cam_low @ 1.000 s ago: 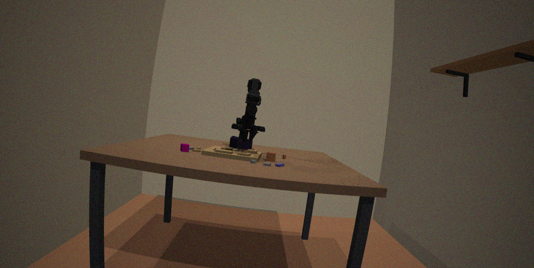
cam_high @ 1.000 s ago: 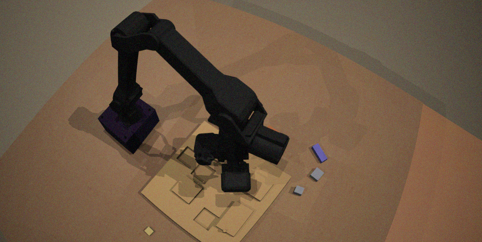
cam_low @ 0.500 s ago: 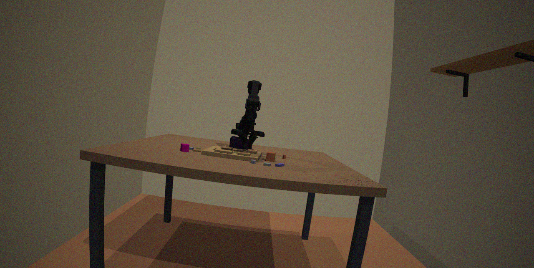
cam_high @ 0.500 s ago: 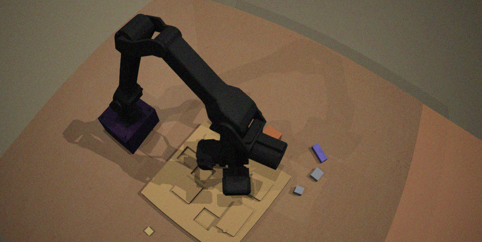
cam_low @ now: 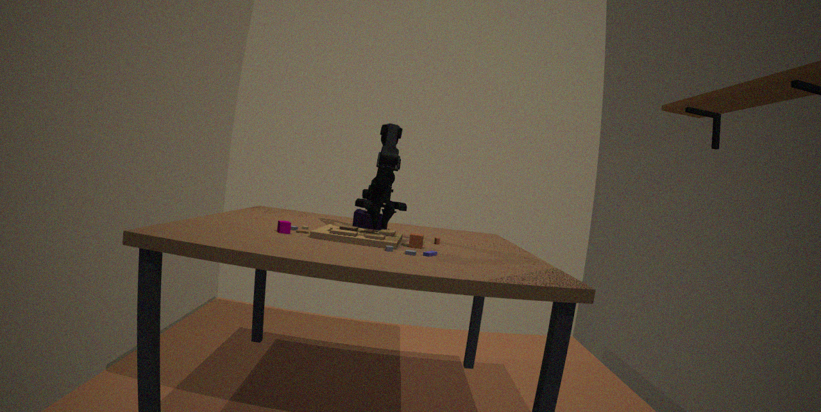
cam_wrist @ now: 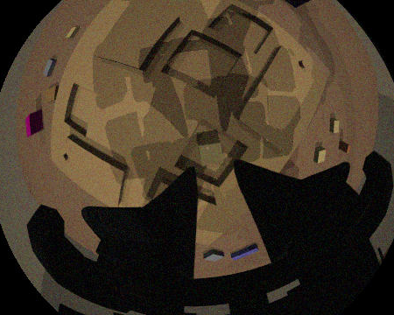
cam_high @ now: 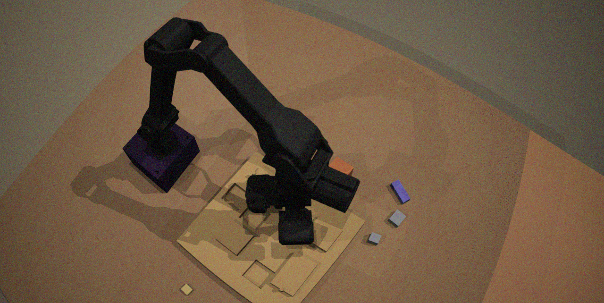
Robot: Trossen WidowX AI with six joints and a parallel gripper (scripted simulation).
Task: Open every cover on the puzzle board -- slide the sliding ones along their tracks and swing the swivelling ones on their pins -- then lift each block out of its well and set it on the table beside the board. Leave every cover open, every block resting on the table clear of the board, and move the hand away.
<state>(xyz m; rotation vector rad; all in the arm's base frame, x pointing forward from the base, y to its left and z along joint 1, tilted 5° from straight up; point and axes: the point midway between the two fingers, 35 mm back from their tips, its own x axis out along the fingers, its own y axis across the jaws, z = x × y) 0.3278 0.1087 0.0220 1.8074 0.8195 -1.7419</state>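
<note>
The tan puzzle board lies 50 mm to the right of my gripper tip, 30 mm below it and 10 mm behind it. Also, from my gripper tip: blue-violet bar (210 mm to the left, 130 mm ahead, 40 mm below); small orange block (200 mm to the left, 160 mm behind, 40 mm below); orange cube (140 mm to the left, 20 mm below).
</note>
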